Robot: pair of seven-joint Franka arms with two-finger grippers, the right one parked.
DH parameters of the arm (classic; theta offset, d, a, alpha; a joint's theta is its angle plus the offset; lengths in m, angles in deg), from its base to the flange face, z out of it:
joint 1: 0 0.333 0 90
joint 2: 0 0 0 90
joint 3: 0 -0.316 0.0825 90
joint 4: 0 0 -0.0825 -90
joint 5: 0 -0.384 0 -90
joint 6: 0 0 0.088 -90
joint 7: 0 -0.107 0 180
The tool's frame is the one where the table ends.
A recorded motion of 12 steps. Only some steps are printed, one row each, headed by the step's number.
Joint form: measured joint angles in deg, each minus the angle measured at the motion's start. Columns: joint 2, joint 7, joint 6, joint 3, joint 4, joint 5, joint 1.
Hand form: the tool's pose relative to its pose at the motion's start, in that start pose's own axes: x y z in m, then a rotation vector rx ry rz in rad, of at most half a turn. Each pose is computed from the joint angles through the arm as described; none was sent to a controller.
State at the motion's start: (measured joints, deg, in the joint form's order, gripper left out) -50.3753 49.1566 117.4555 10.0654 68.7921 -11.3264 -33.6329
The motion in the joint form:
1: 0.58 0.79 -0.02 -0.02 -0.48 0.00 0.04
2: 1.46 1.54 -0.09 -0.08 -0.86 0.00 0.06
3: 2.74 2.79 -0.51 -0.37 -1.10 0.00 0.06
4: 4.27 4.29 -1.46 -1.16 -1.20 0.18 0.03
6: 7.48 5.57 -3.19 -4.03 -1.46 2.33 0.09
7: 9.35 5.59 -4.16 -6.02 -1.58 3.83 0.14
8: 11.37 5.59 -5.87 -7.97 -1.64 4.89 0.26
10: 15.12 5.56 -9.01 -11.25 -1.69 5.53 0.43
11: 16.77 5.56 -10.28 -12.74 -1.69 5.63 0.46
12: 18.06 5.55 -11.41 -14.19 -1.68 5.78 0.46
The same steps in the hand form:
1: 0.0029 0.0003 -0.0114 -0.0114 0.0138 -0.0166
2: 0.0057 0.0003 -0.0259 -0.0240 0.0301 -0.0325
3: 0.0090 -0.0020 -0.0437 -0.0326 0.0478 -0.0593
4: 0.0138 -0.0085 -0.0621 -0.0323 0.0626 -0.0972
6: 0.0302 -0.0314 -0.1006 -0.0437 0.0843 -0.1738
7: 0.0403 -0.0477 -0.1229 -0.0518 0.0957 -0.2115
8: 0.0490 -0.0666 -0.1457 -0.0485 0.1040 -0.2475
10: 0.0606 -0.1015 -0.1882 -0.0340 0.1297 -0.3031
11: 0.0647 -0.1176 -0.2069 -0.0277 0.1433 -0.3278
12: 0.0684 -0.1326 -0.2213 -0.0202 0.1525 -0.3514

